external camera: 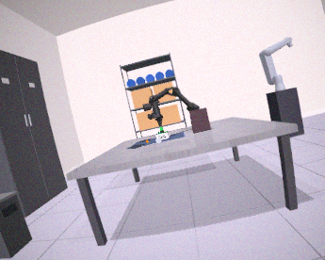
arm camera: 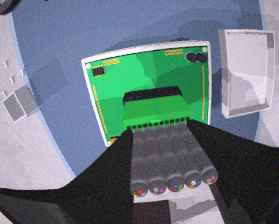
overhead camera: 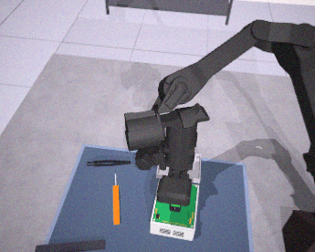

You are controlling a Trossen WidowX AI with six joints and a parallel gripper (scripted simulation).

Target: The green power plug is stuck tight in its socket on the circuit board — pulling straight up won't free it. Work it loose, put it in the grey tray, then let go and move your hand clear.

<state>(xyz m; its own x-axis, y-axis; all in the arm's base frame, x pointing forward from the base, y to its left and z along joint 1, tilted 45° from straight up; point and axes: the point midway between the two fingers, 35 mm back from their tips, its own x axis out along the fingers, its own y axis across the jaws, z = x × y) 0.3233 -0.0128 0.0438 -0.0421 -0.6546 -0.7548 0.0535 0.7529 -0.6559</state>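
My gripper tip is now 10 mm above the green power plug. The rest, counted from my gripper tip: blue mat (50 mm ahead, 110 mm below); then dark bar (220 mm ahead, 120 mm to the left, 100 mm below).
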